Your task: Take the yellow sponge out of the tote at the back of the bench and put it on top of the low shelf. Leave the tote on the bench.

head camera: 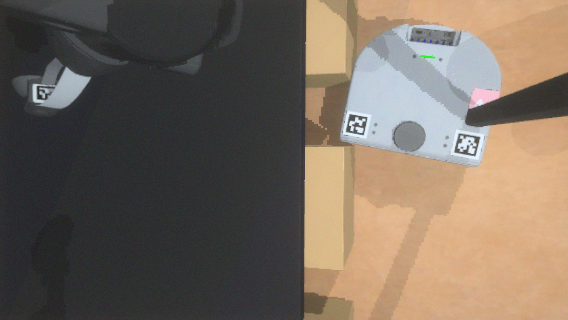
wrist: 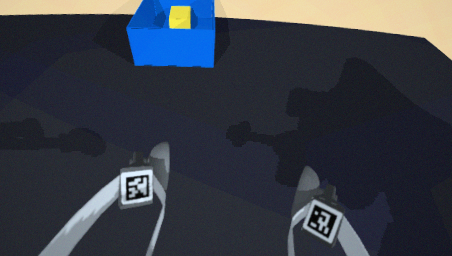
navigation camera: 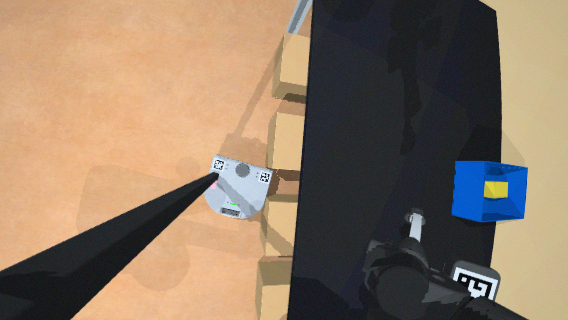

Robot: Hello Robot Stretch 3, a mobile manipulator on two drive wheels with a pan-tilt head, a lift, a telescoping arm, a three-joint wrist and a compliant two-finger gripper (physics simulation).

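Where they show: robot's base at its link origin: [head camera: 407, 135] [navigation camera: 241, 169].
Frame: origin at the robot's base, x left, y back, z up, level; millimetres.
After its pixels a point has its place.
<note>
The blue tote [navigation camera: 468, 191] @(z 815, x -719, y -153 mm) [wrist: 173, 47] stands upright at the back edge of the dark bench [head camera: 200, 210] @(z 763, x -249, y -152 mm) [navigation camera: 345, 130] @(z 763, x -221, y -211 mm) [wrist: 260, 85]. The yellow sponge [navigation camera: 496, 189] @(z 811, x -905, y -200 mm) [wrist: 180, 17] lies inside it. My gripper [wrist: 232, 172] @(z 941, x -336, y 22 mm) is open with empty fingers spread wide, above the bench top and on the front side of the tote, apart from it. In the navigation camera view the gripper [navigation camera: 415, 216] is partly hidden by the wrist. In the head camera view part of a finger shows at the upper left. The low shelf does not show in these views.
Several tan boxes [head camera: 327, 205] @(z 271, x -149, y -199 mm) [navigation camera: 288, 140] @(z 271, x -180, y -219 mm) stand along the bench's front edge. My base [head camera: 425, 95] @(z 160, x 15, y 100 mm) [navigation camera: 240, 192] @(z 160, x -22, y 117 mm) is on the wooden floor close beside them. My dark mast [navigation camera: 115, 240] @(z 1068, x 122, y 46 mm) crosses the navigation camera view. A beige wall [navigation camera: 540, 100] @(z 888, x -975, y -581 mm) stands behind the bench.
</note>
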